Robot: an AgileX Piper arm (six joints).
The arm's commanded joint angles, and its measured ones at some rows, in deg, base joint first. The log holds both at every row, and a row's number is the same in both.
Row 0, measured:
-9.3 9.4 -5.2 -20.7 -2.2 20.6
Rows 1 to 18, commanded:
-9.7 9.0 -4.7 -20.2 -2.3 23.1
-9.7 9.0 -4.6 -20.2 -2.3 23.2
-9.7 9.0 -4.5 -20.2 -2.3 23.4
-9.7 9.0 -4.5 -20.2 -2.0 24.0
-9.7 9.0 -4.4 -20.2 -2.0 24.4
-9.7 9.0 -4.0 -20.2 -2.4 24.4
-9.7 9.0 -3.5 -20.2 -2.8 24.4
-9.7 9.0 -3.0 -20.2 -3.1 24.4
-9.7 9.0 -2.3 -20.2 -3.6 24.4
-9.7 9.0 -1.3 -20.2 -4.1 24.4
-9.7 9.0 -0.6 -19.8 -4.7 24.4
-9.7 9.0 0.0 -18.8 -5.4 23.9
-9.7 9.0 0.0 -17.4 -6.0 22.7
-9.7 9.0 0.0 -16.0 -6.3 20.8
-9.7 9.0 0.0 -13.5 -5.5 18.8
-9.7 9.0 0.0 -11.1 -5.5 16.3
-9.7 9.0 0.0 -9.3 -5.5 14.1
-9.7 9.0 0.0 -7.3 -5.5 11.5
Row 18, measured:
-9.3 9.3 -0.2 -14.6 -4.5 20.2
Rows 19 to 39, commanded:
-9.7 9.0 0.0 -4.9 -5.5 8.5
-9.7 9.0 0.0 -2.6 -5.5 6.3
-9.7 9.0 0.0 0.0 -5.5 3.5
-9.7 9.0 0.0 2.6 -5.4 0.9
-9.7 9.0 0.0 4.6 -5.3 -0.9
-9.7 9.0 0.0 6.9 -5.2 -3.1
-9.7 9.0 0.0 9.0 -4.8 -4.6
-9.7 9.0 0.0 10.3 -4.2 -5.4
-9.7 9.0 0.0 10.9 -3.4 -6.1
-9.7 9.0 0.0 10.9 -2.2 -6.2
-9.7 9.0 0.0 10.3 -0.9 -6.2
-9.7 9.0 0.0 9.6 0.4 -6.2
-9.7 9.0 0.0 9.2 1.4 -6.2
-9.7 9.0 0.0 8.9 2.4 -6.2
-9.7 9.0 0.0 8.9 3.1 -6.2
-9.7 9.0 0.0 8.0 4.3 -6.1
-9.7 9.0 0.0 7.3 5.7 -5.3
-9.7 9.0 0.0 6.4 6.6 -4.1
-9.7 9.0 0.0 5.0 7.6 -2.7
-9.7 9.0 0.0 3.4 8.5 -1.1
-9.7 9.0 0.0 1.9 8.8 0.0
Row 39, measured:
-9.3 9.2 -0.2 7.1 5.8 -4.2
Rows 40 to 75, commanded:
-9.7 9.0 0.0 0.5 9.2 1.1
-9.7 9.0 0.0 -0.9 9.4 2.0
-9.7 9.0 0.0 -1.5 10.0 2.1
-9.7 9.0 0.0 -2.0 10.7 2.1
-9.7 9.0 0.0 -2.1 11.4 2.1
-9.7 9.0 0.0 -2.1 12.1 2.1
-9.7 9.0 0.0 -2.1 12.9 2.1
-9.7 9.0 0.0 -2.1 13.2 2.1
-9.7 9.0 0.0 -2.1 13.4 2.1
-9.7 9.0 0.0 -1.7 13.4 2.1
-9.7 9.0 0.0 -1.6 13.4 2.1
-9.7 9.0 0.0 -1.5 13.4 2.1
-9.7 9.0 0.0 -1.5 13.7 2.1
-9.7 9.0 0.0 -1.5 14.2 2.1
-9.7 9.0 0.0 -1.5 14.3 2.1
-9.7 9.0 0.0 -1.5 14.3 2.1
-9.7 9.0 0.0 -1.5 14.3 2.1
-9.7 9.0 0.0 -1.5 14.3 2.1
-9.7 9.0 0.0 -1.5 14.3 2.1
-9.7 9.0 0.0 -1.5 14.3 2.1
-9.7 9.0 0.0 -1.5 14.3 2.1
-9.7 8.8 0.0 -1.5 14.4 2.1
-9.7 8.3 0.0 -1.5 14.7 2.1
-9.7 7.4 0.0 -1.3 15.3 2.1
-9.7 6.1 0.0 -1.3 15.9 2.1
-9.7 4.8 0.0 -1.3 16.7 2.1
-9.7 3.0 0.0 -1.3 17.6 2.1
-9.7 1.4 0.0 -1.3 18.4 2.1
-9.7 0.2 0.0 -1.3 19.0 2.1
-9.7 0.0 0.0 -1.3 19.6 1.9
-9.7 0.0 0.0 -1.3 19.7 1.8
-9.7 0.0 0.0 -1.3 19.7 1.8
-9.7 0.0 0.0 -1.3 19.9 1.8
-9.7 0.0 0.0 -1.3 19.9 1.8
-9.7 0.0 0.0 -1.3 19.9 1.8
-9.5 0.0 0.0 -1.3 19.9 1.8
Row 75, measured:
-9.3 0.4 -0.2 -1.1 19.5 1.9
